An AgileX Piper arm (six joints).
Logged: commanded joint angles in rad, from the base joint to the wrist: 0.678, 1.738, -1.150, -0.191, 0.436, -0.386; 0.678, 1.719, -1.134, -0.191, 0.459, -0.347; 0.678, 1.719, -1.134, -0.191, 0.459, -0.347; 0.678, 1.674, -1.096, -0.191, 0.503, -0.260; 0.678, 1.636, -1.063, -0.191, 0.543, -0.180; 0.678, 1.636, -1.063, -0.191, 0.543, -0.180; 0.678, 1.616, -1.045, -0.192, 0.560, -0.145; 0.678, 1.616, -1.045, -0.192, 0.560, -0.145; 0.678, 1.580, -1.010, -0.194, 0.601, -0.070; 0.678, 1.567, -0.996, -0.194, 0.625, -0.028; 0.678, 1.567, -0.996, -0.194, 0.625, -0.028; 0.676, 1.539, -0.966, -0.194, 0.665, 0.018; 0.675, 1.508, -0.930, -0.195, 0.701, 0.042; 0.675, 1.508, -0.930, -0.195, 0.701, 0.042; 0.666, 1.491, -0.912, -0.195, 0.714, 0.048; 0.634, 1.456, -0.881, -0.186, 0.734, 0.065
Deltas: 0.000, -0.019, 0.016, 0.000, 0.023, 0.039; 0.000, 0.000, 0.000, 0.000, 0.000, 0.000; 0.000, -0.045, 0.038, 0.000, 0.044, 0.087; 0.000, -0.038, 0.033, 0.000, 0.040, 0.080; 0.000, 0.000, 0.000, 0.000, 0.000, 0.000; 0.000, -0.020, 0.018, -0.001, 0.017, 0.035; 0.000, 0.000, 0.000, 0.000, 0.000, 0.000; 0.000, -0.036, 0.035, -0.002, 0.041, 0.075; 0.000, -0.013, 0.014, 0.000, 0.024, 0.042; 0.000, 0.000, 0.000, 0.000, 0.000, 0.000; -0.002, -0.028, 0.030, 0.000, 0.040, 0.046; -0.001, -0.031, 0.036, -0.001, 0.036, 0.024; 0.000, 0.000, 0.000, 0.000, 0.000, 0.000; -0.009, -0.017, 0.018, 0.000, 0.013, 0.006; -0.032, -0.035, 0.031, 0.009, 0.020, 0.017
